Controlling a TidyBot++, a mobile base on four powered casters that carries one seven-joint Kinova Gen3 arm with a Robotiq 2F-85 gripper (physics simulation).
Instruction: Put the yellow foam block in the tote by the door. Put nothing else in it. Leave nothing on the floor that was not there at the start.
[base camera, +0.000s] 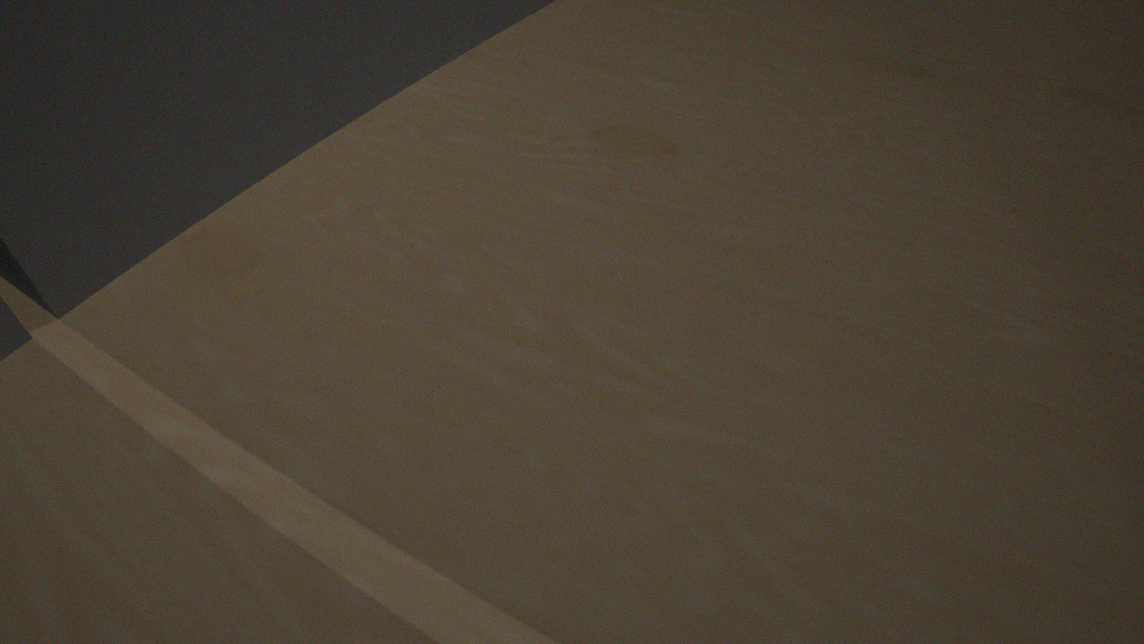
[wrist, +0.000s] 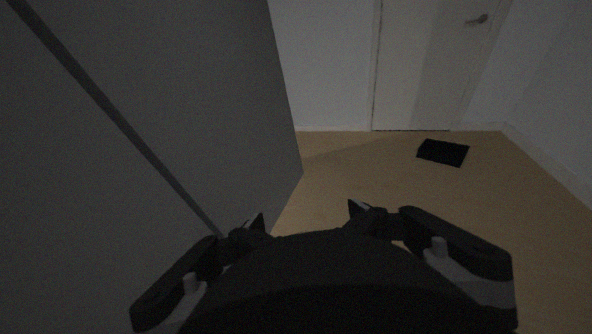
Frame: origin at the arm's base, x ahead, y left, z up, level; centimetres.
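Seen in the pictures: gripper, between the fingertips: (wrist: 306, 215).
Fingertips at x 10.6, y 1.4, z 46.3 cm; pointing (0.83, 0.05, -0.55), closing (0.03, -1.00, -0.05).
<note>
A point is followed by its place in that frame.
A black, box-shaped thing (wrist: 444, 152) @(y -124.9, x 118.0, z -39.4 cm), which looks like the tote, stands on the floor in front of the door (wrist: 415, 65) @(y -117.3, x 171.2, z 27.7 cm) at the right of the wrist view. It is too dark to tell what is inside it. My gripper (wrist: 306, 215) @(y 1.4, x 10.6, z 46.3 cm) is open, with its two fingertips wide apart and no object between them. The tote is beyond the gripper and to the right. The yellow foam block does not show in either view.
A tall dark grey partition (wrist: 200, 100) @(y 35.4, x 65.1, z 51.8 cm) fills the left of the wrist view, close to the left finger. A dark grey surface (base camera: 200, 104) @(y 36.9, x 62.0, z -29.7 cm) borders the wooden floor (base camera: 640, 360) @(y -2.4, x 42.5, z -39.6 cm) at the upper left of the base view. A white wall (wrist: 555, 100) @(y -178.7, x 107.1, z -1.7 cm) runs along the right.
</note>
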